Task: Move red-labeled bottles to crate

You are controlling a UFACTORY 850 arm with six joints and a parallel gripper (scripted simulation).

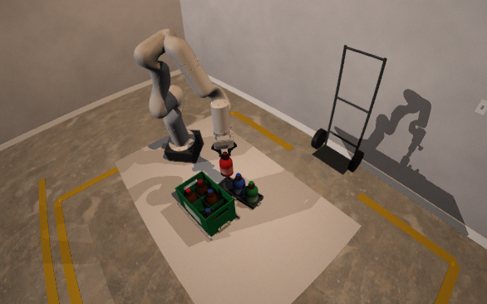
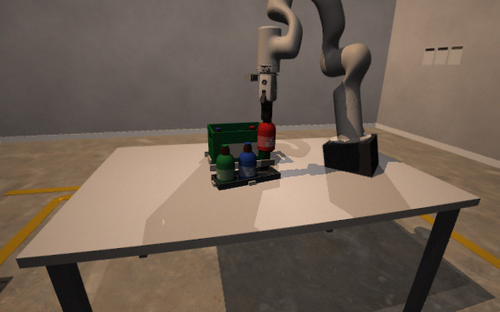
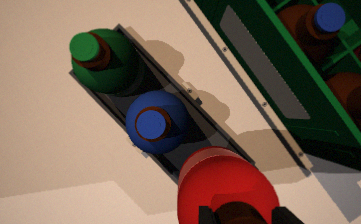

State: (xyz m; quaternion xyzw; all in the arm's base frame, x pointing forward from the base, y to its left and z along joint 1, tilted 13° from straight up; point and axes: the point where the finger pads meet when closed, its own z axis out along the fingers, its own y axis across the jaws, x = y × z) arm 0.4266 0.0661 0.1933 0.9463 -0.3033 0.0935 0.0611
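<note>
My gripper is now 70 mm above the red-labeled bottle. Also, from my hand: green-labeled bottle 170 mm ahead, 30 mm to the left, 180 mm below; then brown bottle 70 mm ahead, 170 mm to the right, 180 mm below; then blue-labeled bottle 80 mm ahead, 20 mm to the left, 180 mm below.
</note>
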